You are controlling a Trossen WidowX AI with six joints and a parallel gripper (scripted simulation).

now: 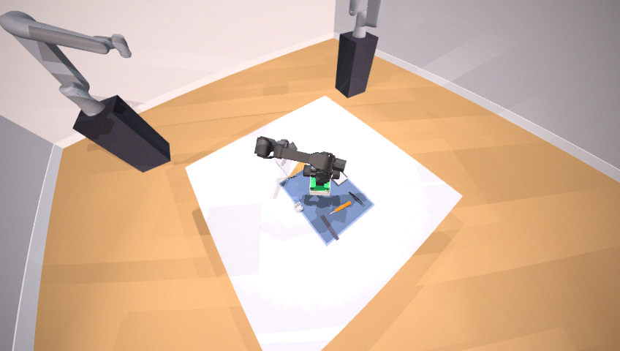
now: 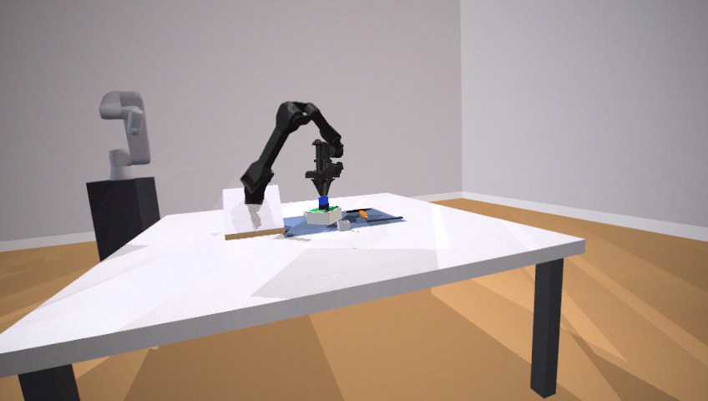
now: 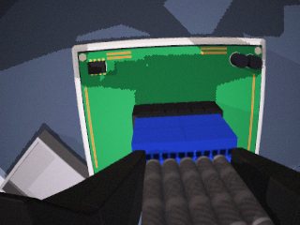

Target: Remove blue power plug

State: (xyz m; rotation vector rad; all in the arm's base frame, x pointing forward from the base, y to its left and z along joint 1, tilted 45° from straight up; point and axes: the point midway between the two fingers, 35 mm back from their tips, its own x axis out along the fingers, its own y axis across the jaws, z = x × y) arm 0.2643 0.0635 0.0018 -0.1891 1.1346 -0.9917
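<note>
My gripper tip is 11 cm above the blue mat, 5 cm short of it and 1 cm to the right of it. Round my gripper tip: blue power plug: 1 cm below; dark bar: 23 cm ahead, 10 cm below, 7 cm to the right.
</note>
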